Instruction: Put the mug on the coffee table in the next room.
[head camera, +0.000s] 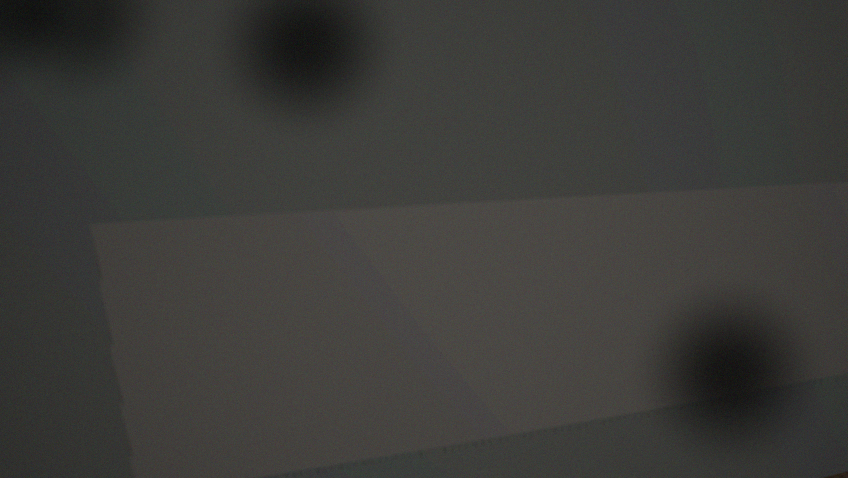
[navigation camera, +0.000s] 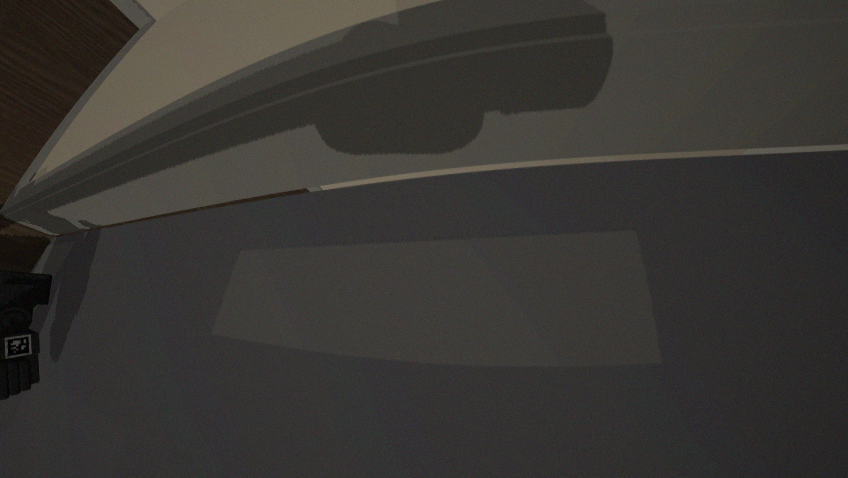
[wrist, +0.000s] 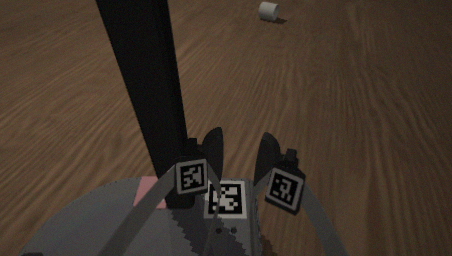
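Note:
A small white cylinder (wrist: 268, 11), which may be the mug, lies on its side on the wooden floor (wrist: 320, 90) at the top of the wrist view, well beyond the fingertips. No handle can be made out. My gripper (wrist: 240, 147) is open, its two fingers apart with nothing between them, low over my grey base (wrist: 100, 220). The coffee table does not show in these views.
My black mast (wrist: 145, 90) stands left of the fingers. In the navigation view a pale wall (navigation camera: 195, 65) with dark shadows meets a dark grey surface (navigation camera: 415, 415). A dark tagged robot part (navigation camera: 17, 345) shows at left. The head view is dim, with a lighter patch (head camera: 237, 332).

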